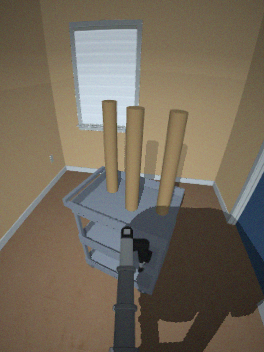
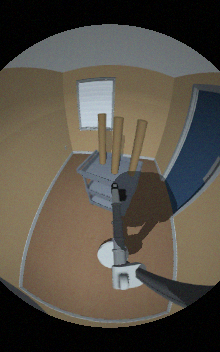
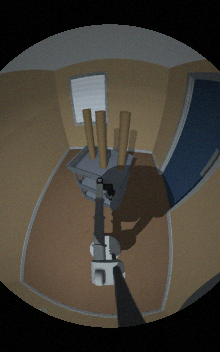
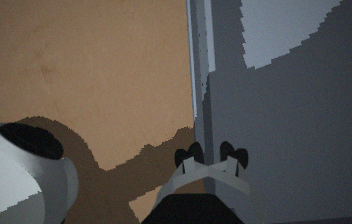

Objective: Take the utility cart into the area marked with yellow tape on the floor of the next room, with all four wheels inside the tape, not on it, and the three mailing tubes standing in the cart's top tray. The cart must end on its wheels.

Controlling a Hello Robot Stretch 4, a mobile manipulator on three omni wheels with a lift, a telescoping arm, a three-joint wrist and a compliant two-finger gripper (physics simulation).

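Frame: origin at the robot's base, x ahead, y left, z up, level; millimetres.
Where they show: gripper, fingertip midpoint: (image 1: 142, 267) (image 3: 110, 197) (image 4: 211, 154); robot's base, link origin: (image 2: 112, 253) (image 3: 105, 248).
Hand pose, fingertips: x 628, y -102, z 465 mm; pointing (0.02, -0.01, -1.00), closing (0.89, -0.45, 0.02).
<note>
Each offset is from my fingertips to the top centre of the thing. "spot": to the spot under its first point.
The grey three-tier utility cart (image 1: 95, 194) (image 2: 91, 168) (image 3: 83, 162) (image 4: 285, 130) stands upright. Three tan mailing tubes, the left one {spot: dx +390, dy +208, dz +631 mm} (image 1: 111, 150) (image 2: 102, 140) (image 3: 89, 135), the middle one {spot: dx +216, dy +78, dz +660 mm} (image 1: 133, 160) (image 2: 117, 145) (image 3: 101, 140) and the right one {spot: dx +183, dy -111, dz +684 mm} (image 1: 172, 160) (image 2: 138, 145) (image 3: 124, 140), stand in its top tray, the right one looking slightly slanted. My gripper (image 1: 140, 269) (image 4: 211, 154) points down at the cart's near side. Its fingertips are close together on either side of the cart's rim and look shut on it. The exact contact is partly hidden. The yellow tape does not show.
A window (image 1: 106, 75) is in the far wall behind the cart. A blue opening with a white frame (image 2: 200, 135) (image 3: 192, 130) is on the right. My white base (image 2: 107, 254) (image 4: 17, 175) is on the brown floor, near the cart. Walls with white baseboards stand on both sides.
</note>
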